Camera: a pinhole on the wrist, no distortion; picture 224 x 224 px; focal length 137.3 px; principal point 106.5 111.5 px. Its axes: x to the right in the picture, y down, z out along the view. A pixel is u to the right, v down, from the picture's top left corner.
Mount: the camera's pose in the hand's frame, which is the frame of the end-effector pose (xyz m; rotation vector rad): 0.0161 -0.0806 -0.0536 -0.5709 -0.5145 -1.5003
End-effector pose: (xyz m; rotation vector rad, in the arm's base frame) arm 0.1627 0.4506 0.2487 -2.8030 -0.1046 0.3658
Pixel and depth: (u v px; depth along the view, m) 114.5 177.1 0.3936
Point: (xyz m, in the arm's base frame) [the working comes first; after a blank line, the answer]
In the camera's frame: 0.0229 0.1881 0.3936

0.3098 0.4072 -0.0870
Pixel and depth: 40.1 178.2 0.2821
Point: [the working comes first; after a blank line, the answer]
In the camera's frame: -0.1364 0.1370 0.2821

0.3053 0.2968 0.0810
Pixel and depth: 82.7 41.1 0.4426
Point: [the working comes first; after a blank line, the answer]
In the camera's frame: -0.0767 -0.2269 0.4426

-0.0832 0.2508 -0.0123
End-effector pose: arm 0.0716 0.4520 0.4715 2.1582 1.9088 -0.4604
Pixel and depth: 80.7 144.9 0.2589
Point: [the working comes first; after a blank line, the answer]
In the camera's frame: -0.0486 0.0630 0.2589

0.1917 0.4750 0.3302
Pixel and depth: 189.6 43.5 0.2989
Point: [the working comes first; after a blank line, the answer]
In the camera's frame: 0.1809 -0.1480 0.2989

0.0069 0.2362 0.2429
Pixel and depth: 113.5 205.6 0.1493
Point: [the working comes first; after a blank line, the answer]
In the camera's frame: 0.0076 0.1023 0.1493

0.0871 0.5415 0.3669
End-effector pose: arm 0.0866 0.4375 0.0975 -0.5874 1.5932 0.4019
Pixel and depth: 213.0 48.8 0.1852
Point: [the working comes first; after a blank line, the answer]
In the camera's frame: 0.1437 -0.0846 0.1852

0.2794 0.4939 0.1431
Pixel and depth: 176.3 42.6 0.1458
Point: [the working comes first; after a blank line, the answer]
In the camera's frame: 0.0741 -0.0732 0.1458

0.2018 0.4719 0.1399
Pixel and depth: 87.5 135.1 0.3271
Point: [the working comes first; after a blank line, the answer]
In the camera's frame: -0.0453 0.0562 0.3271

0.1226 0.6539 -0.0164
